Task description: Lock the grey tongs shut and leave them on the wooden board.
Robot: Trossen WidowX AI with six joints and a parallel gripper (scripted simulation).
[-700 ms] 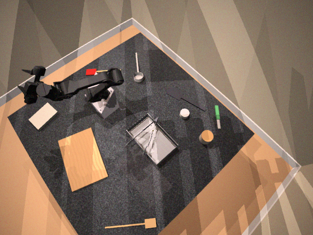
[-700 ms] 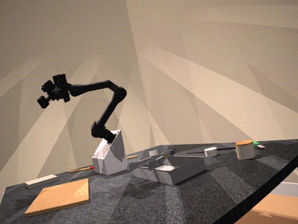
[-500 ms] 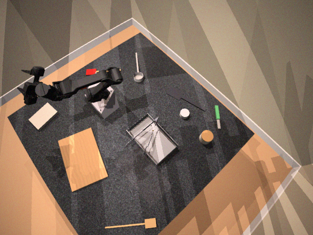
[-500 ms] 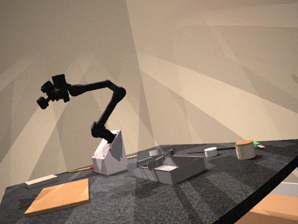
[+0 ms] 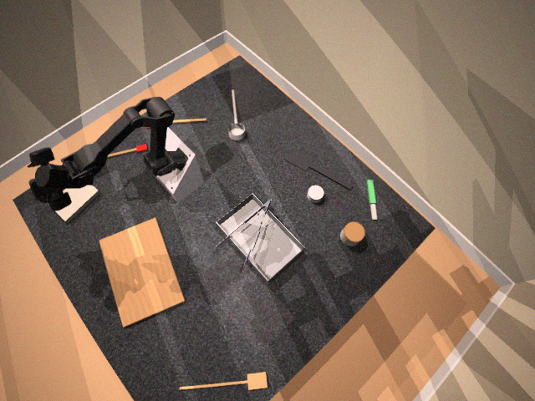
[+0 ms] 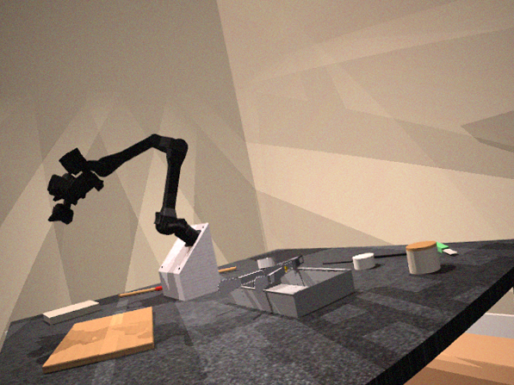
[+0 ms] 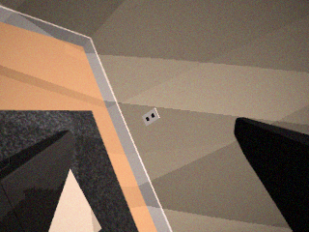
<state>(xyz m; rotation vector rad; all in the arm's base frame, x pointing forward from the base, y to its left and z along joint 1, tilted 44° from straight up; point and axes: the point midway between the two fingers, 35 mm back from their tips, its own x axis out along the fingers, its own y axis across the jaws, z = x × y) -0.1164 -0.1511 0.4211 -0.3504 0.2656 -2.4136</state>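
My gripper tip is 51 cm to the right of the yellow lock piece, 51 cm short of it and 30 cm above it. Also, from my gripper tip: wooden board (36 cm below, 32 cm ahead, 5 cm to the left); then white block (36 cm below, 12 cm behind, 1 cm to the left); then red-headed tool (55 cm to the left, 37 cm below, 17 cm behind).
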